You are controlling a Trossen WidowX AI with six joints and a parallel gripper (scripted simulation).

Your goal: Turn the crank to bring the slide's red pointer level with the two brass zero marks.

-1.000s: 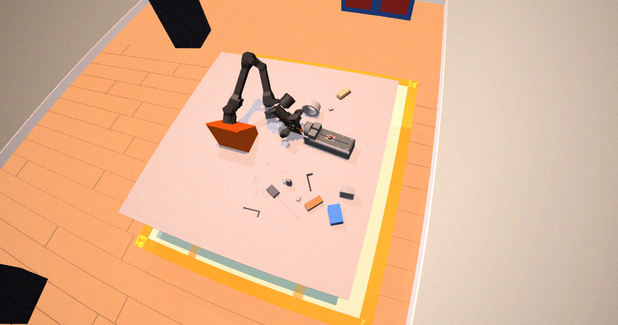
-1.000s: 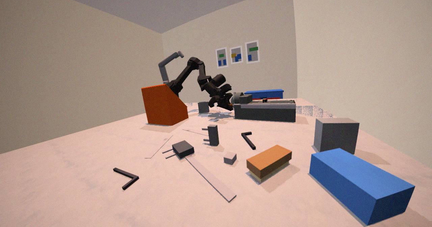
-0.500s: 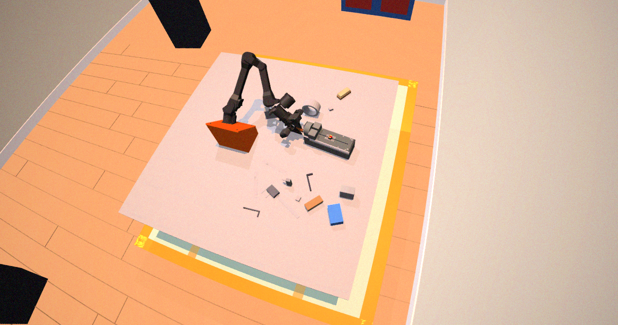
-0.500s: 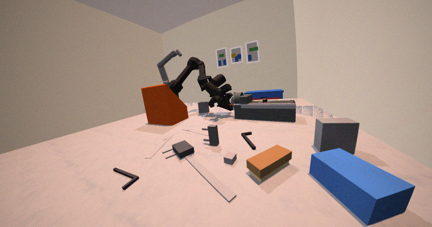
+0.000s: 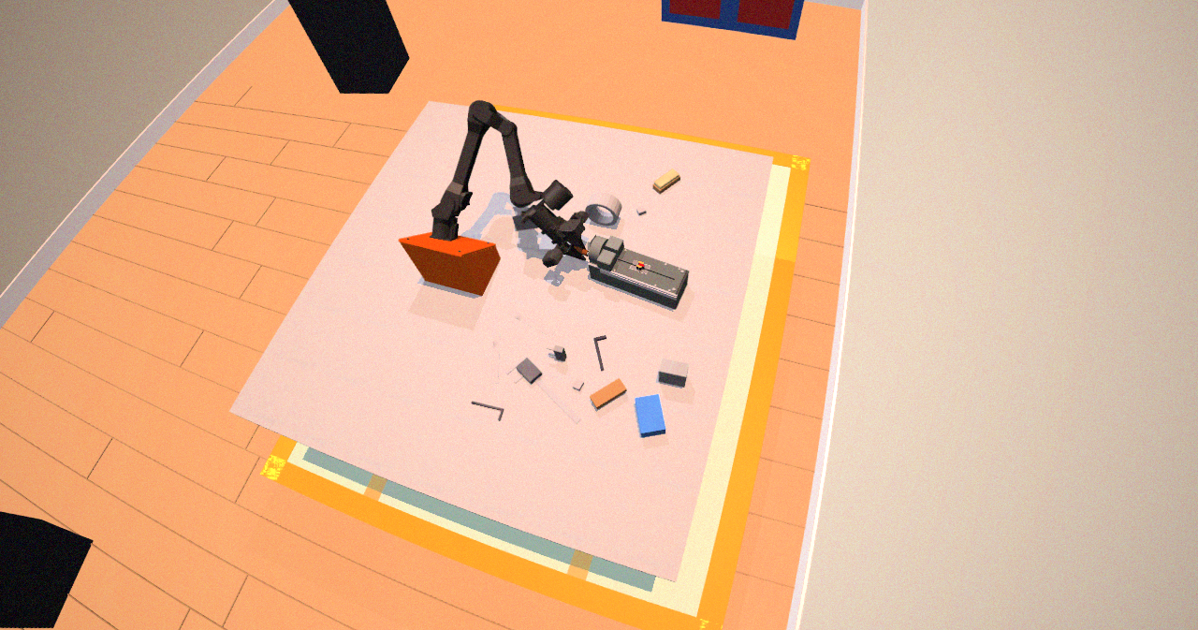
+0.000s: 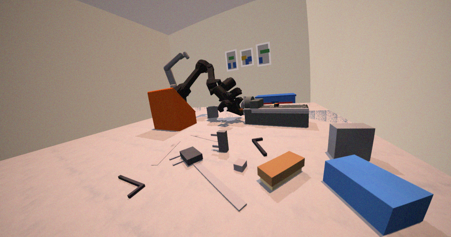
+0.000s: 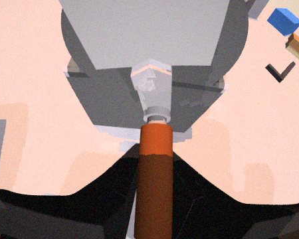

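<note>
Right now the crank handle is 2 cm behind my gripper tip, 1 cm to the left of it and 3 cm above it. Also, from my gripper tip: red pointer: 16 cm ahead, 4 cm to the right, 5 cm above; then blue block: 24 cm ahead, 43 cm to the right, 1 cm below.
</note>
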